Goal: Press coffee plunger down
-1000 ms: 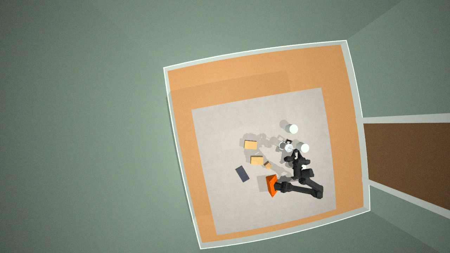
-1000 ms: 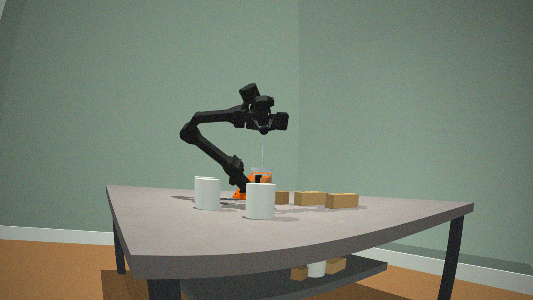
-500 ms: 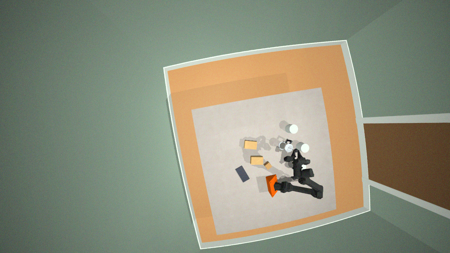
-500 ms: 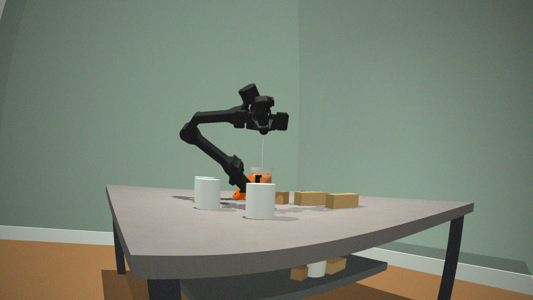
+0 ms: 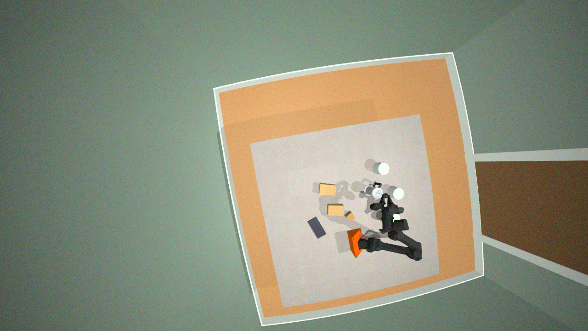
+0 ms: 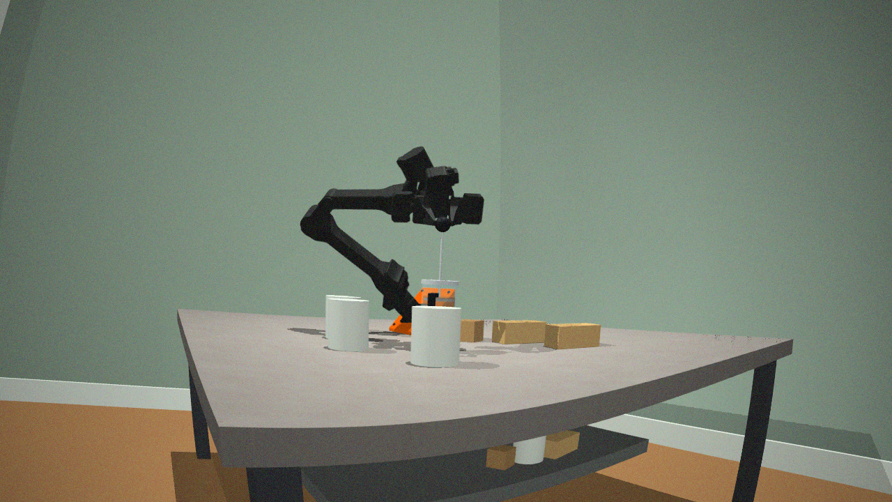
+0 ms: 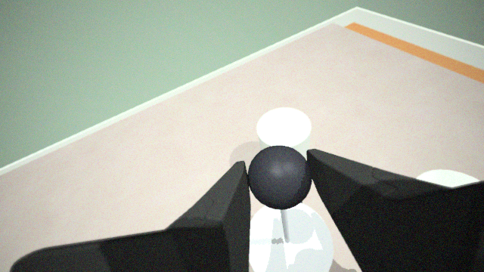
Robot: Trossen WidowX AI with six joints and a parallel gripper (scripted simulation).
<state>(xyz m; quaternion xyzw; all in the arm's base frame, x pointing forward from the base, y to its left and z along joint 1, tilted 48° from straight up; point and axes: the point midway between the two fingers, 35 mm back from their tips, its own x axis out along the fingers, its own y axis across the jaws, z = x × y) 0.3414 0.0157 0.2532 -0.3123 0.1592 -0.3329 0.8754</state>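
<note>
Right now the coffee press is 13 cm below my gripper tip and 1 cm to the right of it. The rest, counted from my gripper tip: dark flat slab 45 cm to the left, 24 cm below, 15 cm behind.
</note>
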